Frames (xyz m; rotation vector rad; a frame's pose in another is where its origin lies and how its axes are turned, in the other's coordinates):
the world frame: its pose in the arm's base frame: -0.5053 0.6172 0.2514 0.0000 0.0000 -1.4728
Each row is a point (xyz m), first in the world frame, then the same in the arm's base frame.
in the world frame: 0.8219 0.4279 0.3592
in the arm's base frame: 0.0010 -0.1589 0.6106
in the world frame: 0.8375 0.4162 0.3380
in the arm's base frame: -0.0092 -0.1756 0.5894
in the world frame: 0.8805 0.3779 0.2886
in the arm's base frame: -0.0431 -0.2221 0.5400
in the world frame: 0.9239 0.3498 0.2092
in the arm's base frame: -0.0668 -0.2680 0.4606
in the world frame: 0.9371 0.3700 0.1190
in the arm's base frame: -0.0454 -0.2792 0.3704
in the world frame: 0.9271 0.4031 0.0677
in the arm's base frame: -0.0134 -0.2660 0.3191
